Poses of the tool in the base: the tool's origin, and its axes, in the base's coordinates. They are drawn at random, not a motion.
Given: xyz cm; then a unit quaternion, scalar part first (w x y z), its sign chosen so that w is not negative.
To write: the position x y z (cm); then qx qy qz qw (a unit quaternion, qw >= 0). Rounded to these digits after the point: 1 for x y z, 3 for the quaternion.
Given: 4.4, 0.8, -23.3, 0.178, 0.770, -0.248, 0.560
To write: 4.4, 0.8, -23.3, 0.770, -0.248, 0.560, 0.178
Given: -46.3, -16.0, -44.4, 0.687, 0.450, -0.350, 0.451
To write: -46.3, -16.0, -44.4, 0.450, -0.350, 0.451, 0.687
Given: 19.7, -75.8, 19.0, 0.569, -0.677, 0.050, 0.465
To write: 19.7, -75.8, 19.0, -0.677, 0.050, 0.465, 0.569
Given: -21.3, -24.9, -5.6, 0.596, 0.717, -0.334, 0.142
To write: -21.3, -24.9, -5.6, 0.717, -0.334, 0.142, 0.596
